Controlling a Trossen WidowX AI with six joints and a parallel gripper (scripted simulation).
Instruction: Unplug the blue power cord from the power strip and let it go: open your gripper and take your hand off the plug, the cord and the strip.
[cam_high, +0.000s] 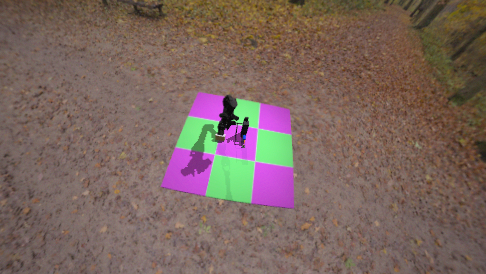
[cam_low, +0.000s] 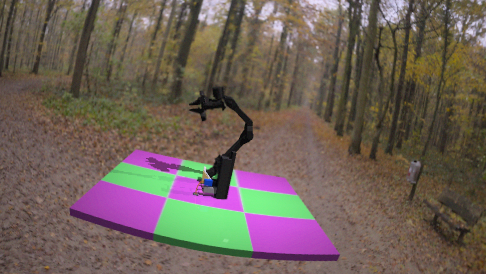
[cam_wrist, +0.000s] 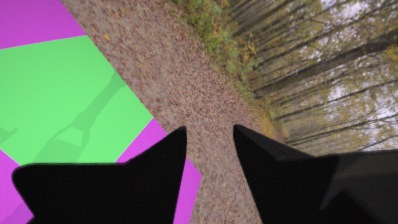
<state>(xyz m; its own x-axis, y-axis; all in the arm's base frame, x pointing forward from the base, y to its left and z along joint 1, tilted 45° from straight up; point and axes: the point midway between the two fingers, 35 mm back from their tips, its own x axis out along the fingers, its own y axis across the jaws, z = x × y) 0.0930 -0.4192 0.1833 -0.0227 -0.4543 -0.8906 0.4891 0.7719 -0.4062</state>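
Now: the blue plug 170 mm ahead of my gripper tip, 220 mm to the left of it and 380 mm below it.
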